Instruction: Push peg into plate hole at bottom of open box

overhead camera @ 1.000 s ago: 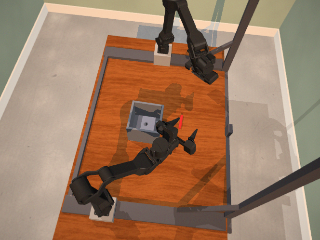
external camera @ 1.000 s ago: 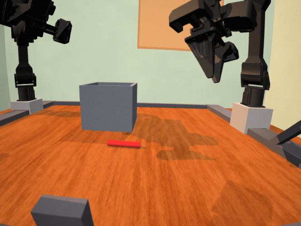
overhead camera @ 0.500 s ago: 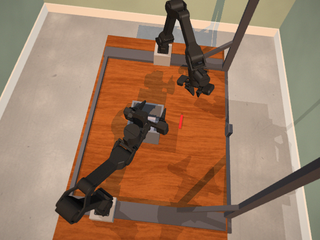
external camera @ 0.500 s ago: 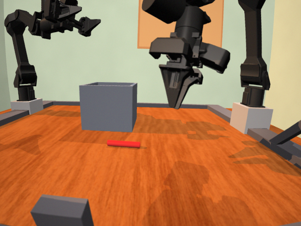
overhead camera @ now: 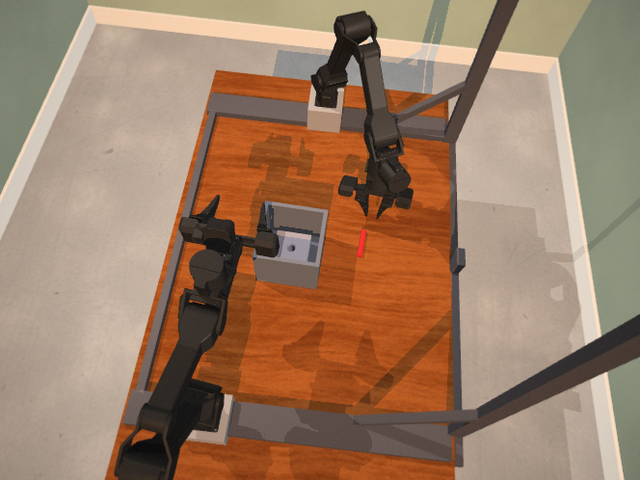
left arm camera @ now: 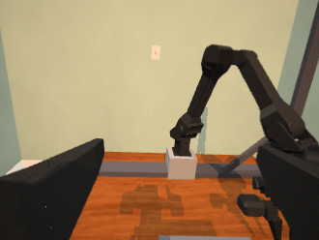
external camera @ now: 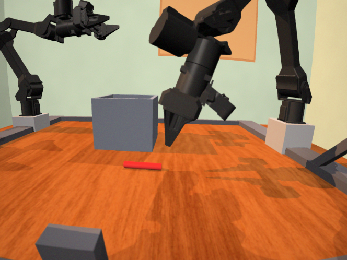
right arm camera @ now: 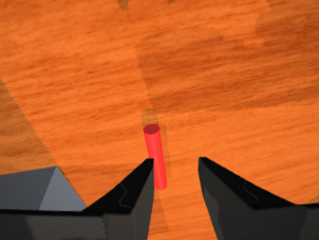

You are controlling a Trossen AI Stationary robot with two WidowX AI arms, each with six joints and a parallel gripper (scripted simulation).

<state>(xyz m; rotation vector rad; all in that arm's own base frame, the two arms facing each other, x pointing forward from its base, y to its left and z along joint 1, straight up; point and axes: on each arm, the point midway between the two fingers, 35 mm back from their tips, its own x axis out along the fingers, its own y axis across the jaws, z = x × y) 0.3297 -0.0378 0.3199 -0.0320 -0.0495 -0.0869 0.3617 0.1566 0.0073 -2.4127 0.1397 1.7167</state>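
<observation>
The red peg is 70 mm to the left of my right hand and 90 mm below it. From my right hand the other things lie so: pale plate 170 mm ahead, 160 mm to the left, 50 mm below.
</observation>
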